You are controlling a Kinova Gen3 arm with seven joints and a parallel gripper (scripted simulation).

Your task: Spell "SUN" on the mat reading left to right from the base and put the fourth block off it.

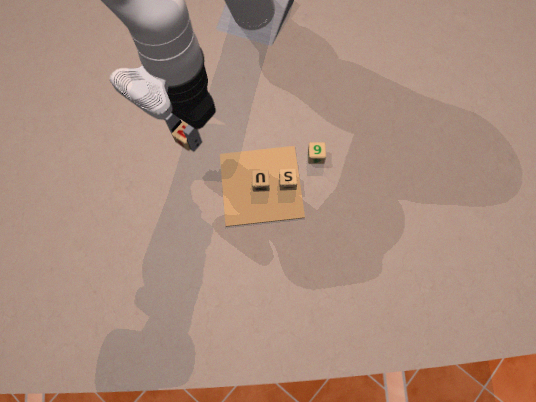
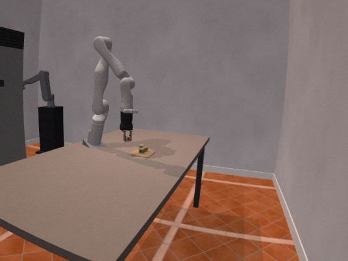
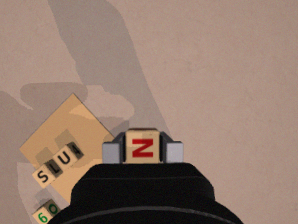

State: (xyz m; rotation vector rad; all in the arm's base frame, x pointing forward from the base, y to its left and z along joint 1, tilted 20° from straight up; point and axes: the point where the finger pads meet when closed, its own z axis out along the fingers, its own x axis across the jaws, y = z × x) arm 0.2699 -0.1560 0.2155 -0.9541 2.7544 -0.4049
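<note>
Right now the U block is 7 cm ahead of my hand, 10 cm to the left of it and 10 cm below it. Round my hand: mat: 7 cm ahead, 10 cm to the left, 12 cm below; S block: 8 cm ahead, 15 cm to the left, 10 cm below; N block: right at my hand.
</note>
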